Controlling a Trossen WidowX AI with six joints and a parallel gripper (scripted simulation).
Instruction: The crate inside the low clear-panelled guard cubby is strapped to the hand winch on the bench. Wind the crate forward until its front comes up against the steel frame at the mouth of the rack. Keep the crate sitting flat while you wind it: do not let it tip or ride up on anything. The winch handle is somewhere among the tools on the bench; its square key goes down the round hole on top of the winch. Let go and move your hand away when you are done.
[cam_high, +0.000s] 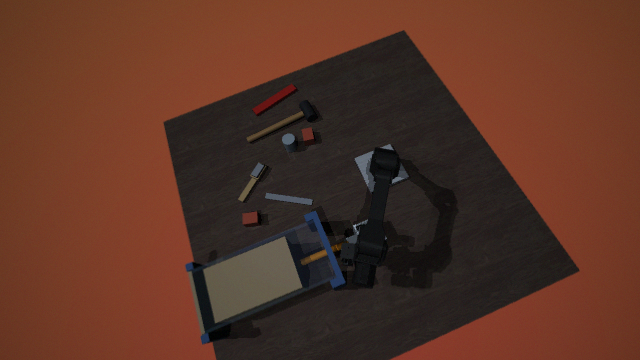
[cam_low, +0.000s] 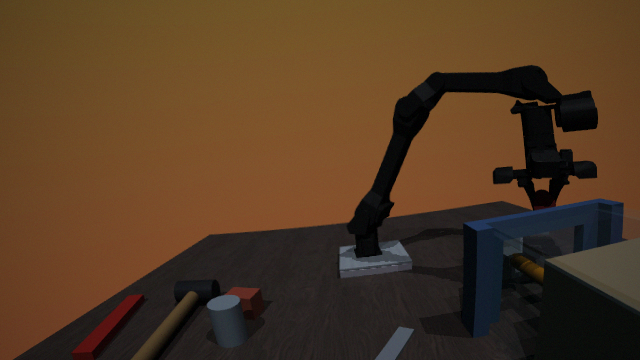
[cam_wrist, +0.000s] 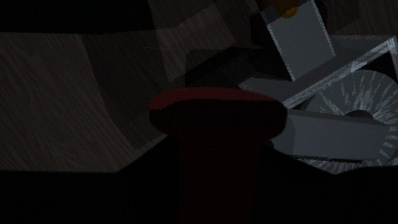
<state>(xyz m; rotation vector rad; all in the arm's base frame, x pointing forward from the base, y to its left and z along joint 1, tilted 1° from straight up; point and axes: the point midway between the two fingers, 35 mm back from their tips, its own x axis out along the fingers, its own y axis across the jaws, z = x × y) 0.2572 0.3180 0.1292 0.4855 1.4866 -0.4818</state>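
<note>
Right now my gripper tip is 2 cm past the winch handle, 3 cm to the left of it and 1 cm above it. From my gripper tip the other things lie so: red knob (2 cm above); then blue steel frame (9 cm ahead, 9 cm to the right, 1 cm below); then winch (8 cm behind, 9 cm to the right, 9 cm below).
</note>
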